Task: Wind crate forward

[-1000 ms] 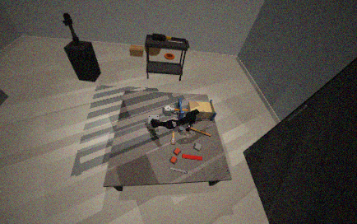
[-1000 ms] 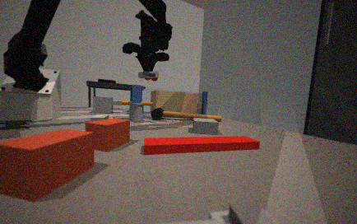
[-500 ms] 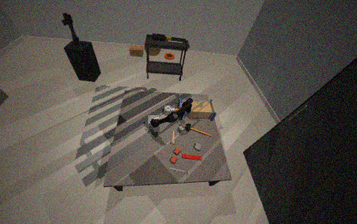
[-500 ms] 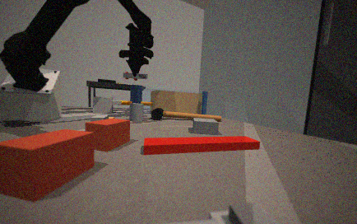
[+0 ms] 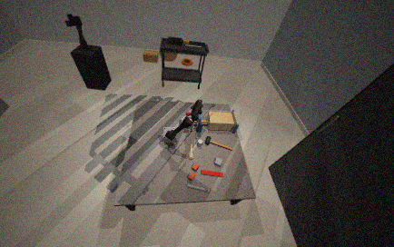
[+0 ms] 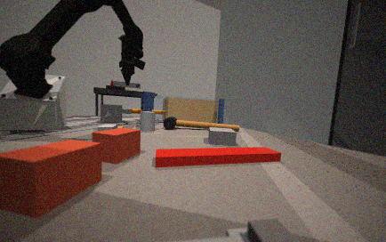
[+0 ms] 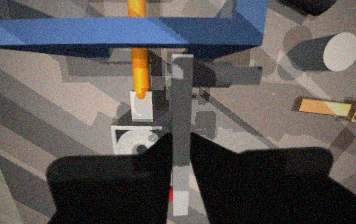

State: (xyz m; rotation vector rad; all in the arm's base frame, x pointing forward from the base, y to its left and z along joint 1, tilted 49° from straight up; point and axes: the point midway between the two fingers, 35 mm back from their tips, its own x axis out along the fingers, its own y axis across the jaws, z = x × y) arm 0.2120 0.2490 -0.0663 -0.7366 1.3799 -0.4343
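The red knob is 6 cm behind my gripper tip, 3 cm to the left of it and 1 cm above it. From my gripper tip the other things lie so: winch handle (2 cm behind, 1 cm to the left); then grey winch (16 cm below, 10 cm behind, 4 cm to the left); then blue frame (9 cm below, 7 cm to the left, 7 cm ahead).
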